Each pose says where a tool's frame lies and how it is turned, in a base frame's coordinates. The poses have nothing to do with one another.
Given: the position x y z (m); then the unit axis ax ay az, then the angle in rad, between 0 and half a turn.
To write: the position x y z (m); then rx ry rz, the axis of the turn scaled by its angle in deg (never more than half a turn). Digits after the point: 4 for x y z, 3 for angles.
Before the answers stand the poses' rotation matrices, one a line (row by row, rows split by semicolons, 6 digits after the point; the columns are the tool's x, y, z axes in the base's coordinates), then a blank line. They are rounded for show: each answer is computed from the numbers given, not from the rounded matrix.
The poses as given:
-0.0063, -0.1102, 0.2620, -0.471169, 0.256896, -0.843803, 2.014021
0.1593, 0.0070, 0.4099, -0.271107, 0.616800, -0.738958, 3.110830
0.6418, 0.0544, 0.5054, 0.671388, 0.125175, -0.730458, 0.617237
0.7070, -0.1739, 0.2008, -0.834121, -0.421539, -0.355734, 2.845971
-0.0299, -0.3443, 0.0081, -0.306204, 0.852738, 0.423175, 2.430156
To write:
-0.111648 0.589319 0.800149; -0.935220 -0.334557 0.115909; 0.336003 -0.735374 0.588496
-0.852564 -0.311630 0.419550; -0.357087 -0.238823 -0.903024; 0.381607 -0.919701 0.092332
0.898655 0.438285 -0.018043; -0.407270 0.818372 -0.405460; -0.162941 0.371717 0.913935
0.404714 0.791614 0.457770; 0.584339 -0.608939 0.536415; 0.703388 0.050398 -0.709017
-0.592647 -0.735185 0.329049; -0.182584 0.520508 0.834107; -0.784495 0.434252 -0.442710

-0.0063, -0.1102, 0.2620, -54.371, 29.644, -97.371
0.1593, 0.0070, 0.4099, -48.321, 109.937, -131.710
0.6418, 0.0544, 0.5054, 23.744, 4.427, -25.833
0.7070, -0.1739, 0.2008, -136.014, -68.737, -58.007
-0.0299, -0.3443, 0.0081, -42.635, 118.733, 58.922

